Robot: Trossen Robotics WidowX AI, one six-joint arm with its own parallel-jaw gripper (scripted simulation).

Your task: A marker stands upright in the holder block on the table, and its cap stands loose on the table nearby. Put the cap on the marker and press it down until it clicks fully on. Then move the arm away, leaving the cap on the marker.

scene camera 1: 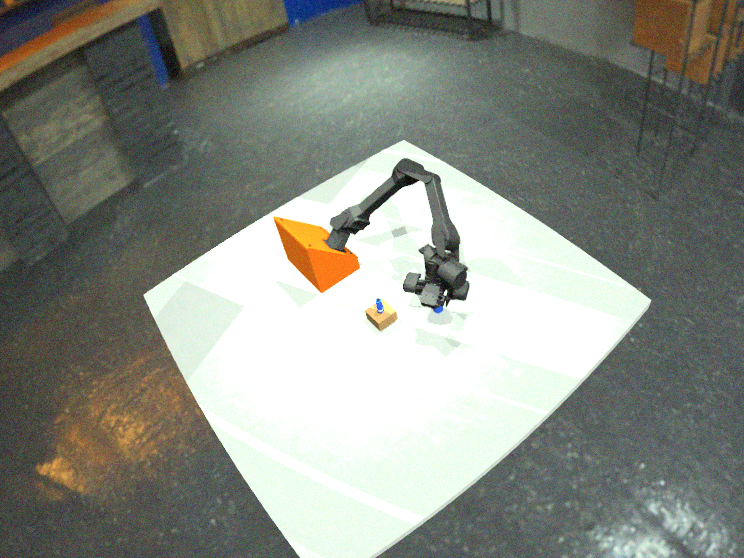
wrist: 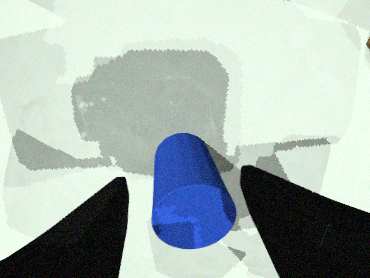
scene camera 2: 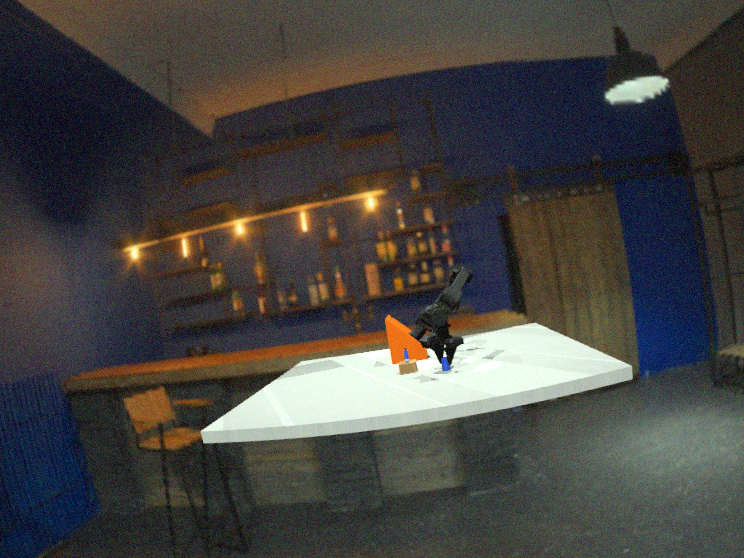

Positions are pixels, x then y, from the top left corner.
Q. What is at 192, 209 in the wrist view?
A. A blue cap.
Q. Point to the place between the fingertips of the gripper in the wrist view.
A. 184, 180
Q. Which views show the gripper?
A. Scene camera 1, the wrist view and scene camera 2: all of them.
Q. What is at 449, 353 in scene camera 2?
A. The gripper.
